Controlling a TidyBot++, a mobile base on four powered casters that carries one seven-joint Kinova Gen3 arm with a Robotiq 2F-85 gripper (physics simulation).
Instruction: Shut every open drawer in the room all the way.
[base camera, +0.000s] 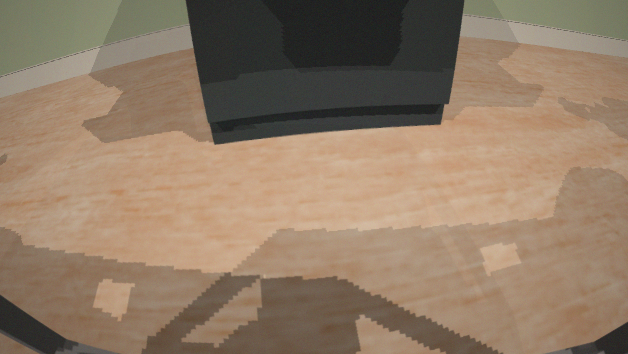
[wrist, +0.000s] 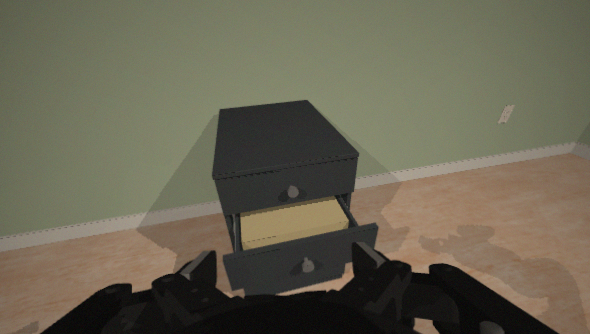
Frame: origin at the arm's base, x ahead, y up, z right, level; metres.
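Seen in the pictures: gripper, fingertip midpoint: (wrist: 285, 261).
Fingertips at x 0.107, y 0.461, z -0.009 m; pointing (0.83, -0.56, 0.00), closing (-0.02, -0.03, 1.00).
Pixels of each thing's top centre, then the offset from my fingertips to it. "*": a spot on its surface instead. Level surfaces: height alone.
- small round knob, surface spot: (wrist: 308, 265) * dx +0.283, dy -0.412, dz +0.048 m
- wall outlet, middle of its top: (wrist: 510, 105) dx +1.275, dy -0.400, dz +1.451 m
- Wooden floor, its level: dy -0.857 m
A dark grey drawer cabinet (base camera: 325, 95) (wrist: 280, 137) stands against the wall, its front facing me. In the wrist view its top drawer (wrist: 250, 190) is flush with the body. The drawer below it (wrist: 267, 265) is pulled well out, showing a pale yellow inside and a small round knob (wrist: 308, 265) on its front. The part of the cabinet under this drawer is mostly hidden. My gripper (wrist: 285, 261) is open, with nothing between its fingers. In the wrist view its fingertips show in front of the left and right parts of the pulled-out drawer's front.
A green wall (wrist: 125, 65) with a pale baseboard (base camera: 550, 36) (wrist: 450, 167) runs behind the cabinet. A wall outlet (wrist: 506, 114) is to the right. Wooden floor (base camera: 320, 180) lies in front of the cabinet and on both sides, with shadows across it.
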